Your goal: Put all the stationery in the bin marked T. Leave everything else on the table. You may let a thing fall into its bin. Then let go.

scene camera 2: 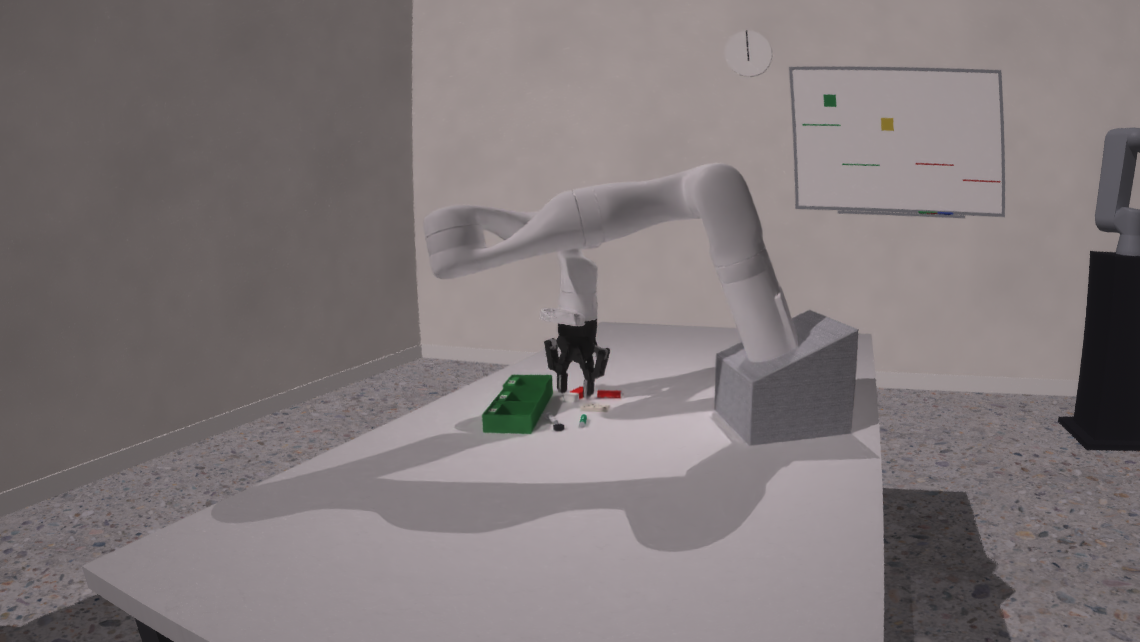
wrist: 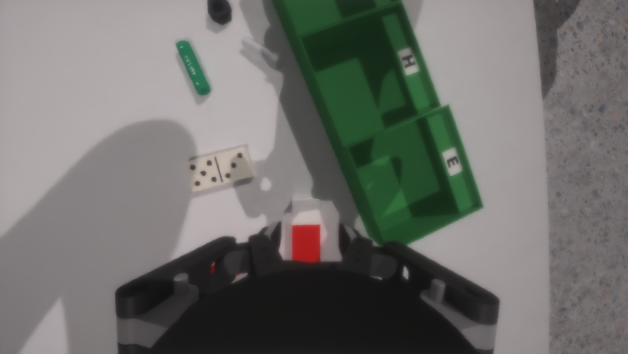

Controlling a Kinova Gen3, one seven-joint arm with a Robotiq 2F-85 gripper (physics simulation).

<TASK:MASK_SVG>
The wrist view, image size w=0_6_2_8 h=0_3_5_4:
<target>my gripper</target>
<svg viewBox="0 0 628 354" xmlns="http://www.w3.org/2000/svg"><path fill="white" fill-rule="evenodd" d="M115 292L118 354L493 354L500 300L493 293L397 241L387 241L384 247L373 246L371 239L362 237L357 230L351 229L349 224L345 223L339 224L338 245L342 255L341 262L324 261L309 263L283 260L279 252L281 221L273 221L269 227L262 228L258 234L249 236L248 242L236 243L236 238L231 236L217 238L122 285ZM248 273L248 276L232 283L236 278L236 274ZM404 266L408 270L408 280L403 277Z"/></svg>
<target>green bin tray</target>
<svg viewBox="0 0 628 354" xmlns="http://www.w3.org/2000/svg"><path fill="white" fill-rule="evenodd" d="M272 0L370 238L380 247L384 247L387 241L397 241L407 246L484 208L449 104L441 107L402 0Z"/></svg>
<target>green battery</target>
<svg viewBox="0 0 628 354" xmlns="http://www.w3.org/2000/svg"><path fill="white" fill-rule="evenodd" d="M177 38L175 45L199 95L210 93L209 85L189 41L186 38Z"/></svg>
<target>eraser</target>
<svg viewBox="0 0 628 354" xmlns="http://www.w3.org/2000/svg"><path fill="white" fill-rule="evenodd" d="M292 199L292 258L296 261L309 263L320 262L320 200L318 198Z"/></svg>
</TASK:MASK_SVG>
